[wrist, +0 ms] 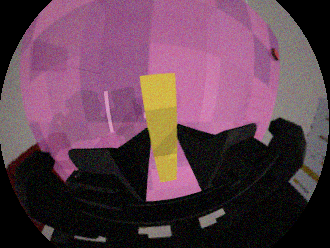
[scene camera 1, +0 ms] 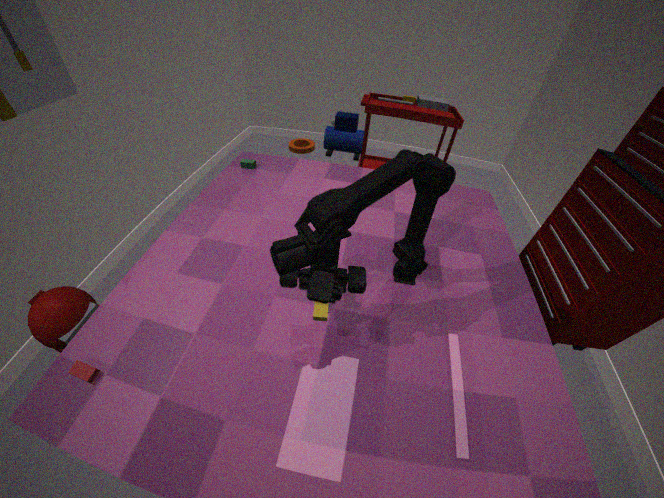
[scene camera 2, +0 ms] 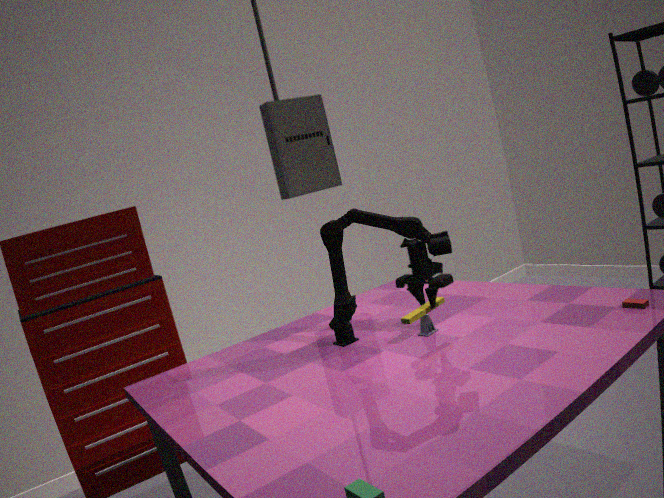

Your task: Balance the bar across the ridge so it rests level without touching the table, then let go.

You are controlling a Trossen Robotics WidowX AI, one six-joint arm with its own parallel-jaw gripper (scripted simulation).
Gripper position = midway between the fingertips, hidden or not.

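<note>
You can see my gripper [scene camera 1: 322,297], and it's also there in the wrist view [wrist: 162,129] and in scene camera 2 [scene camera 2: 428,307]. What the gripper is carrying is a yellow bar [wrist: 159,92].
</note>
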